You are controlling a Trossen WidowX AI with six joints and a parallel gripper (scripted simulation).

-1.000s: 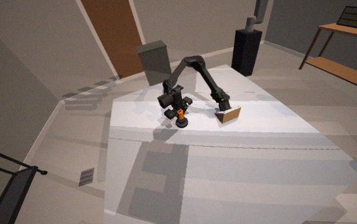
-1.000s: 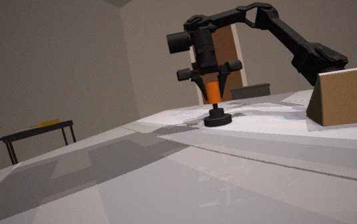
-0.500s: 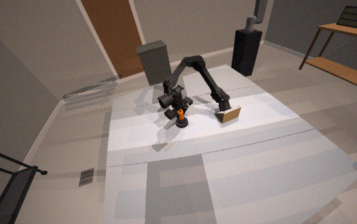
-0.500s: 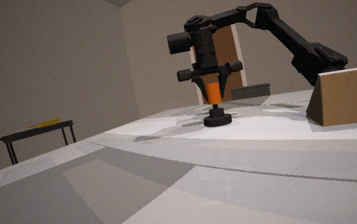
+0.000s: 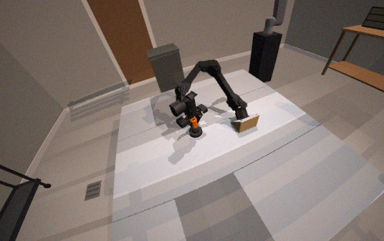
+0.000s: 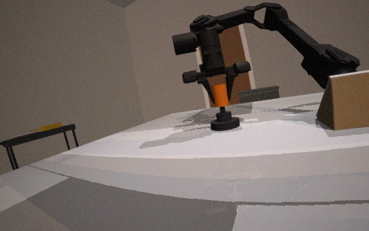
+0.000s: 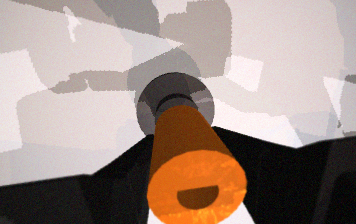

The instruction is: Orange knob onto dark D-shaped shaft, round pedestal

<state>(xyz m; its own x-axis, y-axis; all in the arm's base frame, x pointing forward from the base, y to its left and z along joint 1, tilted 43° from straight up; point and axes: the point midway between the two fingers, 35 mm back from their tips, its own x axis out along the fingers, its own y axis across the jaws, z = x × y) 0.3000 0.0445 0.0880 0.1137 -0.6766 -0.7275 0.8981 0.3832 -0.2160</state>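
Now: the orange knob 2 cm above my gripper tip. Round my gripper tip: round pedestal 4 cm below.
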